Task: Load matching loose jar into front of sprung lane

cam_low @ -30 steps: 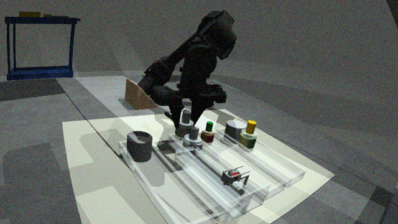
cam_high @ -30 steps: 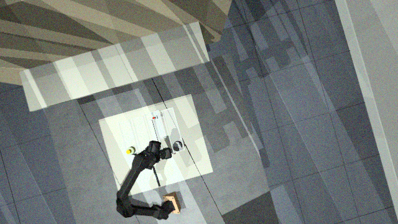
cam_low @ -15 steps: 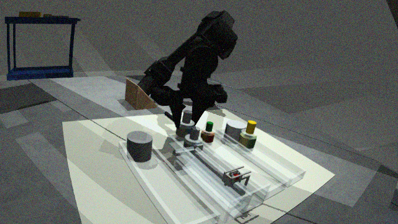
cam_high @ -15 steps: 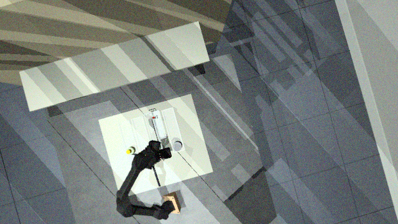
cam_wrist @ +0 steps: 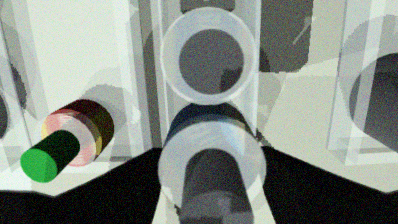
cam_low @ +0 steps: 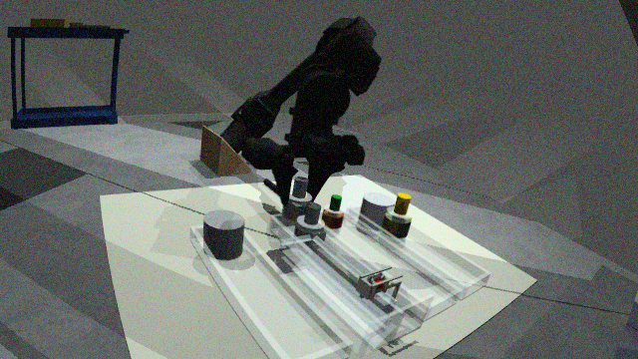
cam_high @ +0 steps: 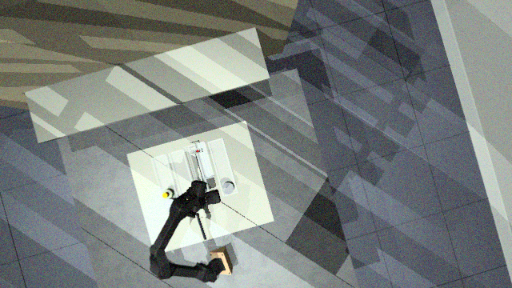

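Now: the clear sprung lane 140 mm ahead of my gripper tip, 40 mm to the right of it and 40 mm below it.
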